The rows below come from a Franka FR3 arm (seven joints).
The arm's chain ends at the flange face. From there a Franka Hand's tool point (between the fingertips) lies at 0.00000 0.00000 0.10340 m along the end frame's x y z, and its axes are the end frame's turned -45 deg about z.
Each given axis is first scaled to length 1.
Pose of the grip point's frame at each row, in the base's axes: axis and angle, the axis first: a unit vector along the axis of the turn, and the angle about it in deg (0 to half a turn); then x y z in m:
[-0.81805 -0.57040 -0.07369 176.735 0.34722 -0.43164 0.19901]
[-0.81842 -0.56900 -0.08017 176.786 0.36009 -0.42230 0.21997]
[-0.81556 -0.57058 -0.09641 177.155 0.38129 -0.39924 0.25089]
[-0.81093 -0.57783 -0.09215 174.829 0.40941 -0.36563 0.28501]
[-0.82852 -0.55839 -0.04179 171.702 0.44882 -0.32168 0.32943]
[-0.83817 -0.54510 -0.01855 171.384 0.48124 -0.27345 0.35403]
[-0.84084 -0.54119 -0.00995 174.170 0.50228 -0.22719 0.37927]
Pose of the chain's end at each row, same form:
[-0.97512 -0.21416 -0.05724 173.751 0.33812 -0.44514 0.30112]
[-0.97505 -0.21275 -0.06341 173.513 0.34983 -0.43647 0.32188]
[-0.97328 -0.21537 -0.07969 173.141 0.36797 -0.41479 0.35224]
[-0.97223 -0.22395 -0.06799 171.179 0.39937 -0.38418 0.38624]
[-0.97994 -0.19899 -0.01086 170.502 0.45003 -0.33884 0.43139]
[-0.98307 -0.18287 0.01169 171.228 0.48649 -0.28851 0.45619]
[-0.98394 -0.17822 0.01029 174.178 0.50624 -0.23713 0.48211]

